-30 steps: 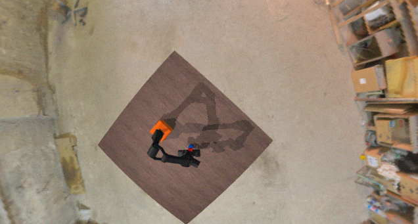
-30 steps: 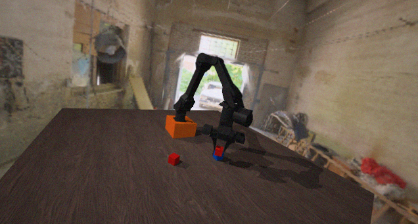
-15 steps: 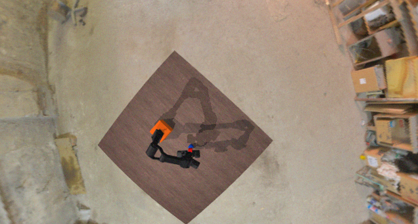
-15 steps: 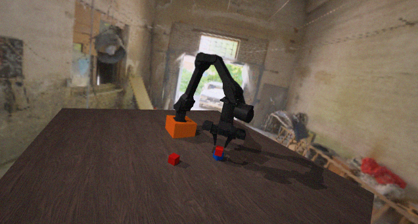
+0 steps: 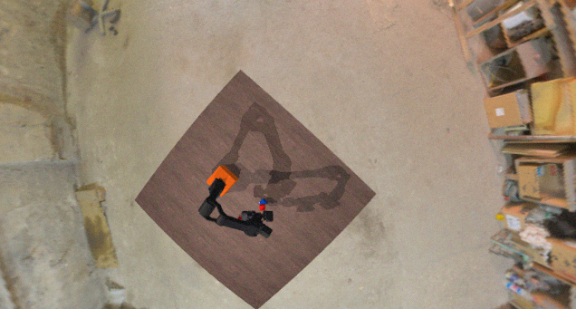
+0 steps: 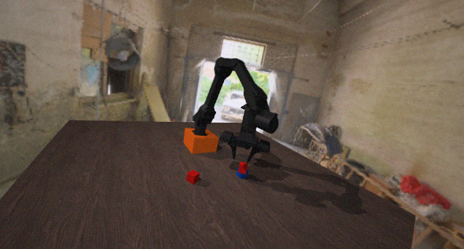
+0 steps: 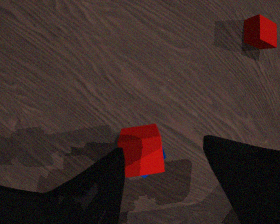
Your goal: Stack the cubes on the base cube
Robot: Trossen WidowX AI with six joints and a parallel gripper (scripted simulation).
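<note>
My gripper tip is now 2 cm past the blue cube, 4 cm to the right of it and 7 cm above it.
</note>
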